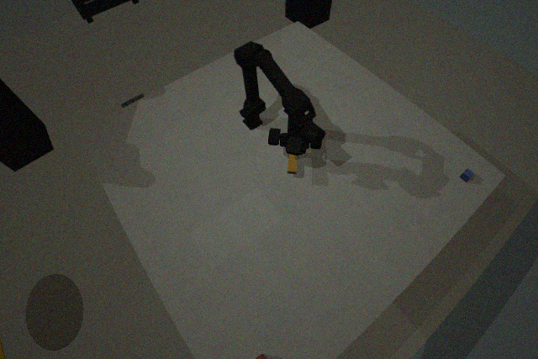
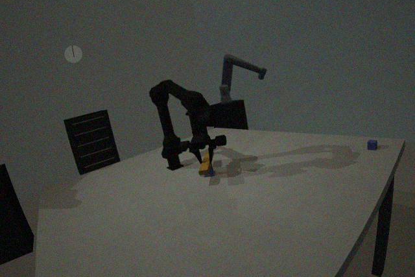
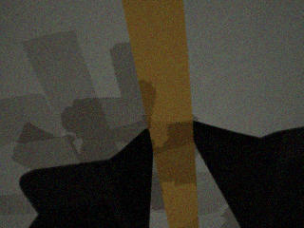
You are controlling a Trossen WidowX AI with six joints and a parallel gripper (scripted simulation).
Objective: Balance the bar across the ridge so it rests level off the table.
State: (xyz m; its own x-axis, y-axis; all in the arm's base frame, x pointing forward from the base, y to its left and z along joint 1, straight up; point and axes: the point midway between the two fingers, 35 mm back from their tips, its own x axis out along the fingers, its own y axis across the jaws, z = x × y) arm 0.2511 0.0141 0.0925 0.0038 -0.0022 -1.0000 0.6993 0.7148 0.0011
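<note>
My gripper tip is 2 cm past the yellow-orange bar and 2 cm to the right of it. Round my gripper tip: blue cube: 49 cm ahead, 49 cm to the left, 4 cm below.
</note>
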